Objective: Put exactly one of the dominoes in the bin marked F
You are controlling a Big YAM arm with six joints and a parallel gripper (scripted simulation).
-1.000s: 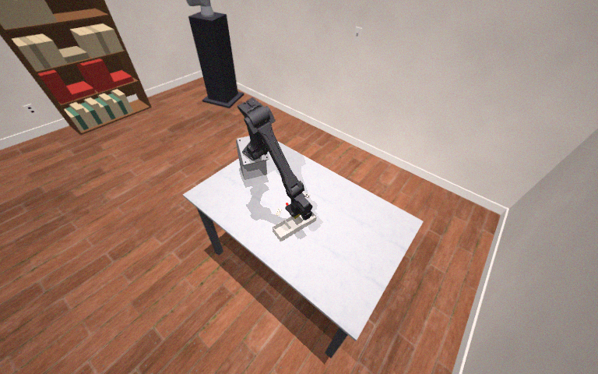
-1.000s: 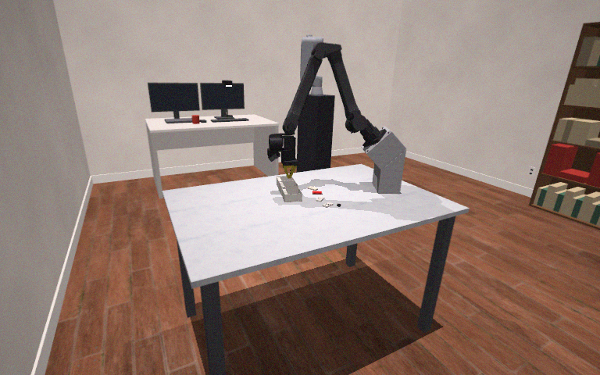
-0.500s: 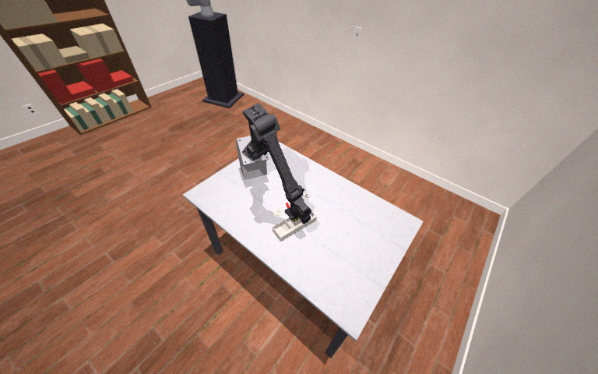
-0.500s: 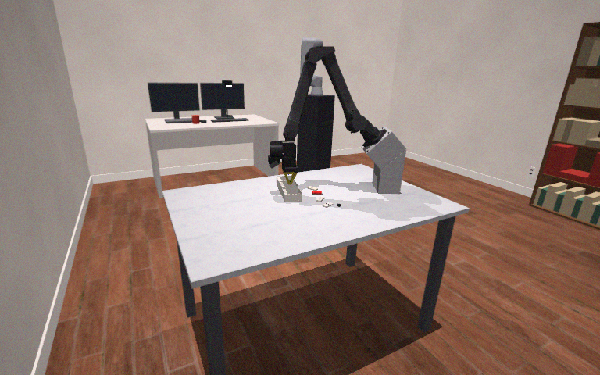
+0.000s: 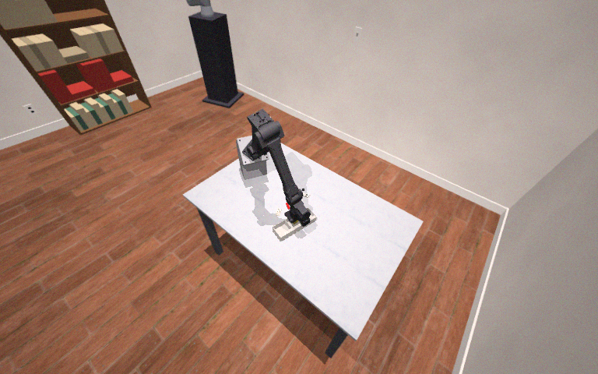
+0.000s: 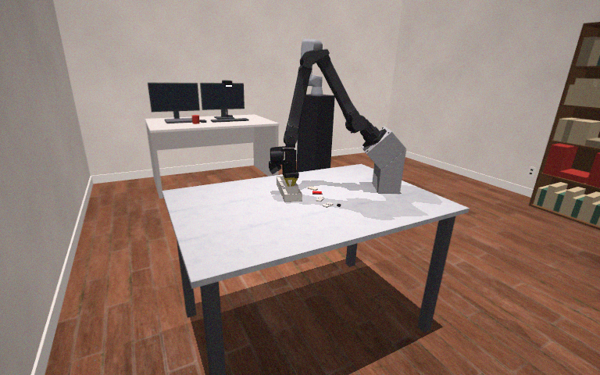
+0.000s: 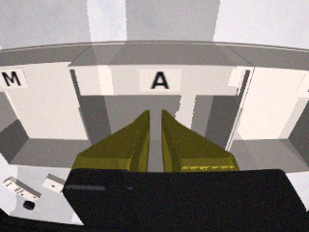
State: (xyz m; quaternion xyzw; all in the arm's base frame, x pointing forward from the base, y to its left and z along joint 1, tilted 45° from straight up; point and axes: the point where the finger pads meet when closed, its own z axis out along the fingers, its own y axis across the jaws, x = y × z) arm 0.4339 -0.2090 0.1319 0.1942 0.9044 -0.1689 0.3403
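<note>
Now: the long bin 1 cm ahead of my hand and 1 cm to the right of it. The rest, counted from my hand: tiny black piece (4 cm behind, 28 cm to the left, 2 cm below); white domino (1 cm behind, 24 cm to the left, 2 cm below); small red piece (8 cm behind, 11 cm to the left, 2 cm below).
</note>
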